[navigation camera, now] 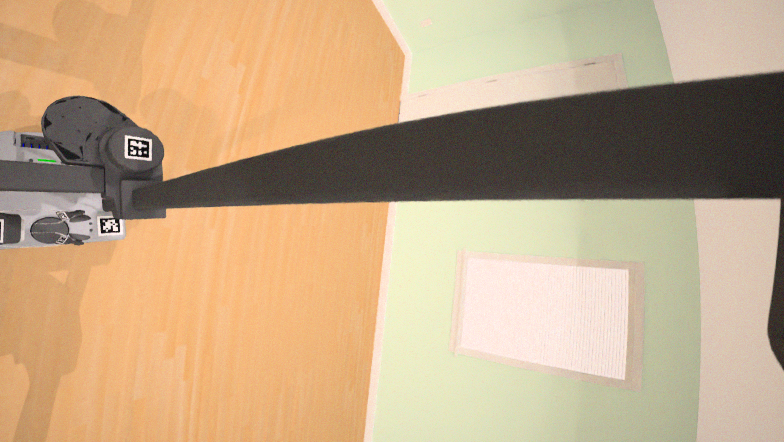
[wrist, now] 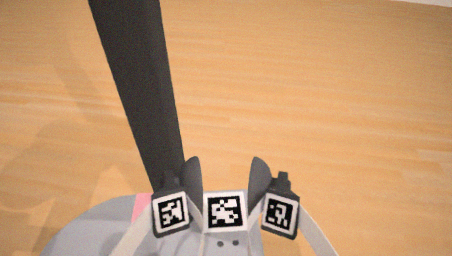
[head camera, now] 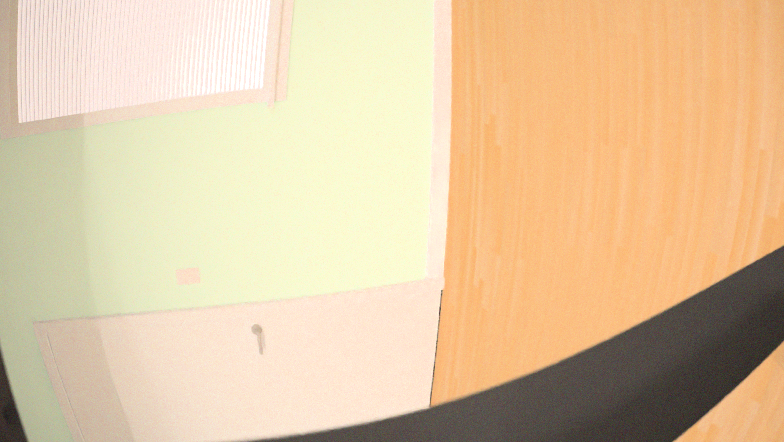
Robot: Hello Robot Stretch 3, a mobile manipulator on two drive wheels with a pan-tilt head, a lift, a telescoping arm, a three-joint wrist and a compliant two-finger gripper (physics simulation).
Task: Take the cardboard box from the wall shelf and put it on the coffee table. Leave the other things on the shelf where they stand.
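Where they show: gripper, between the fingertips: point(navigation camera: 88, 227) point(wrist: 225, 175); robot's base, origin of its link: point(navigation camera: 51, 226).
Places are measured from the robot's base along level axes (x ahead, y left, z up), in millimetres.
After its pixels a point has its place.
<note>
My gripper point(navigation camera: 81, 227) {z 332, x -6, y 70 mm} point(wrist: 225, 175) {z 332, x -6, y 70 mm} is open, with a gap between its two dark fingertips and nothing between them. In the wrist view it hangs over the robot's grey base point(wrist: 90, 225) {z 160, x -190, y 118 mm}, beside the dark mast point(wrist: 140, 90) {z 380, x -67, y 116 mm}. The cardboard box, the wall shelf and the coffee table do not show in the head, navigation or wrist view.
The dark mast point(navigation camera: 494, 148) {z 1236, x -68, y 116 mm} crosses the navigation view. Wooden floor point(head camera: 603, 164) {z 0, x 4, y 1175 mm} point(navigation camera: 263, 274) {z 0, x 319, y 765 mm} point(wrist: 325, 100) {z 0, x 371, y 588 mm} meets a green wall point(head camera: 351, 181) {z 456, x -26, y 2196 mm} point(navigation camera: 417, 307) {z 421, x 876, y 1992 mm}. The wall has a door point(head camera: 274, 373) {z 867, x -871, y 2369 mm} with a handle point(head camera: 256, 330) {z 928, x -621, y 2289 mm} and a window with blinds point(head camera: 142, 49) {z 1411, x 610, y 2046 mm} point(navigation camera: 543, 312) {z 1462, x 746, y 2014 mm}.
</note>
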